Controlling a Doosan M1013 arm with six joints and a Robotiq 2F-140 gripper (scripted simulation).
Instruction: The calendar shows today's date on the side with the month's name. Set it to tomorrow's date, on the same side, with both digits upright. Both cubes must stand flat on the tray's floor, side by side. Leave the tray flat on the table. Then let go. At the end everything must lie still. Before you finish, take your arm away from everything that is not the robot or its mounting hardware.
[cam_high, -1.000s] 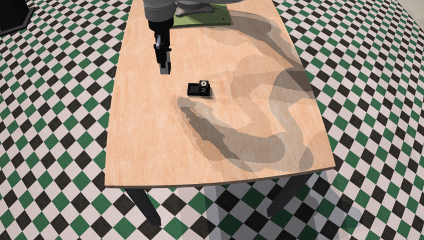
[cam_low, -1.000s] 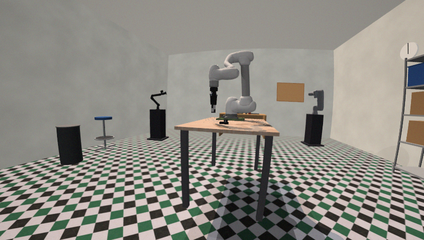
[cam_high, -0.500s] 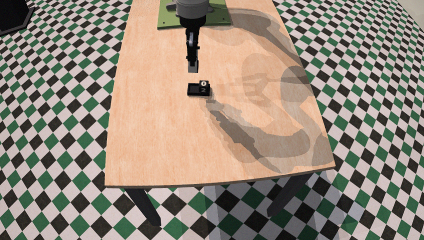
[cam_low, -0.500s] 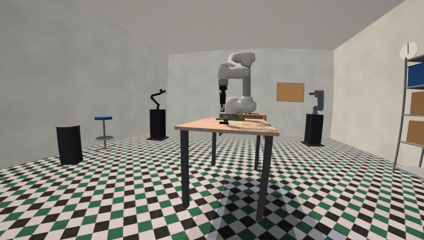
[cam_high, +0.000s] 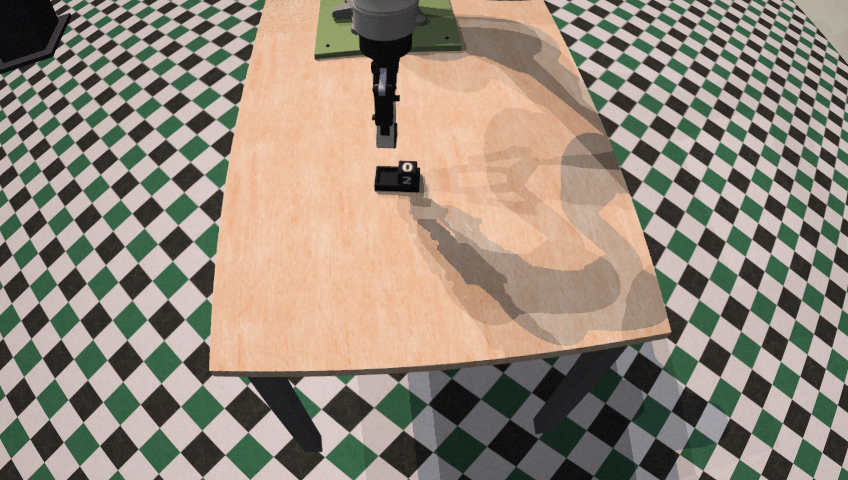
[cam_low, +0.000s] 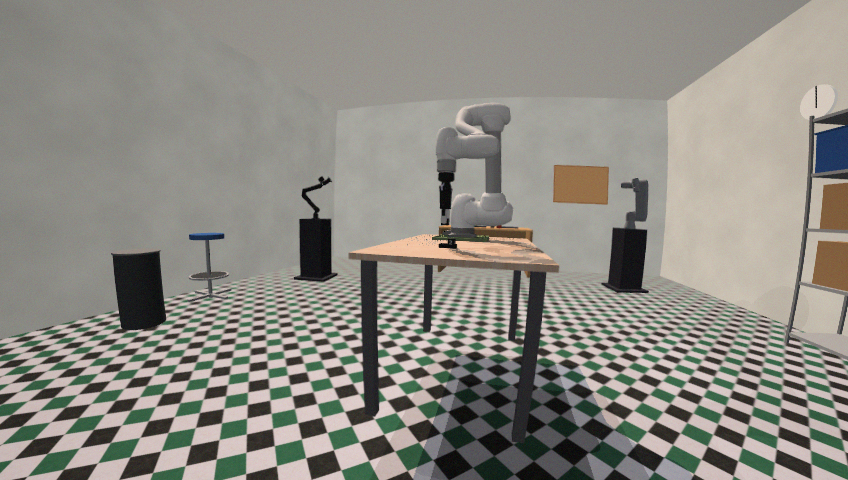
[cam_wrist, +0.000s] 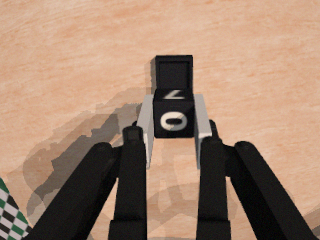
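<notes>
The black cube is 1 cm ahead of my hand, 3 cm to the left of it and 12 cm below it. Also, from my hand: black tray: 2 cm to the left, 14 cm below.
</notes>
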